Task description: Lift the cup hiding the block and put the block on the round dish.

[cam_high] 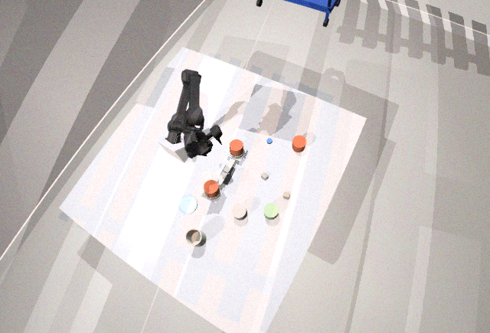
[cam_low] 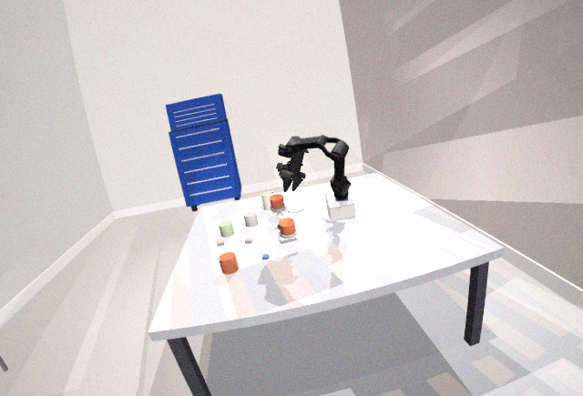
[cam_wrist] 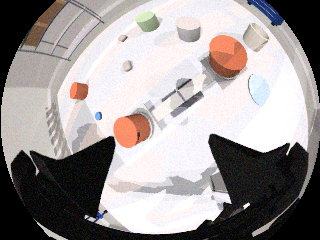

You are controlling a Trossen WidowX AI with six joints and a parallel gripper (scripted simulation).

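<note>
My gripper tip is 30 mm short of the pale teal block, 100 mm to the right of it and 160 mm above it. Also, from my gripper tip: round pale blue dish 10 mm behind, 280 mm to the right, 190 mm below; orange cup 80 mm ahead, 160 mm to the right, 90 mm below; balance beam 60 mm ahead, 30 mm to the right, 160 mm below.
</note>
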